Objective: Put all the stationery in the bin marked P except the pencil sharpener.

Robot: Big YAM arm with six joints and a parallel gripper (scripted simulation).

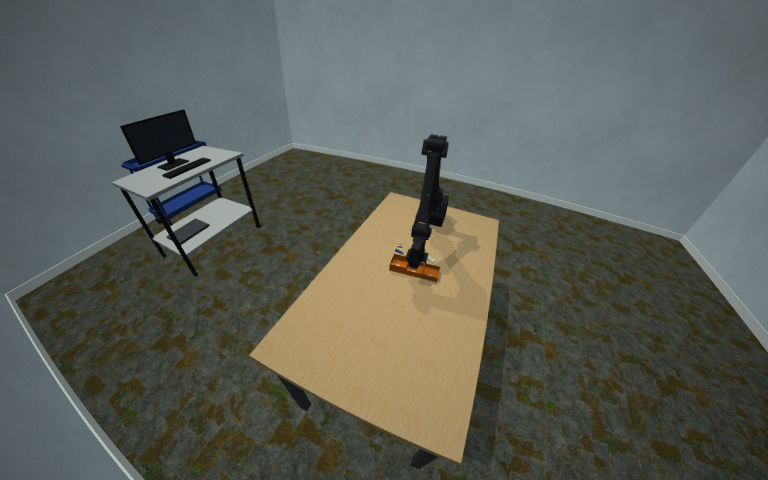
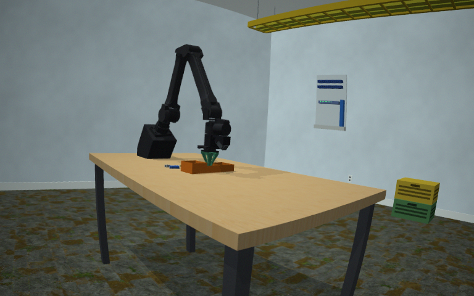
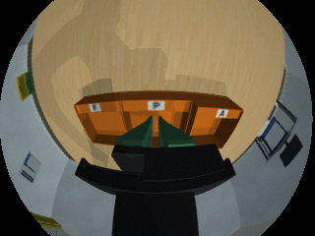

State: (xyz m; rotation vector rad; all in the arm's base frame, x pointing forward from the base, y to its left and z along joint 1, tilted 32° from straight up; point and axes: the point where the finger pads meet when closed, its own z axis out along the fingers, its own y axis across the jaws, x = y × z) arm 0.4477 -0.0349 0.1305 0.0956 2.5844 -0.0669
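The orange bin is right at my hand. The rest, counted from my hand: white dotted tile: 11 cm behind, 8 cm to the left, 2 cm below; orange stick: 8 cm behind, 5 cm to the right, 2 cm below; yellow pad: 10 cm behind, 2 cm below, 1 cm to the left.
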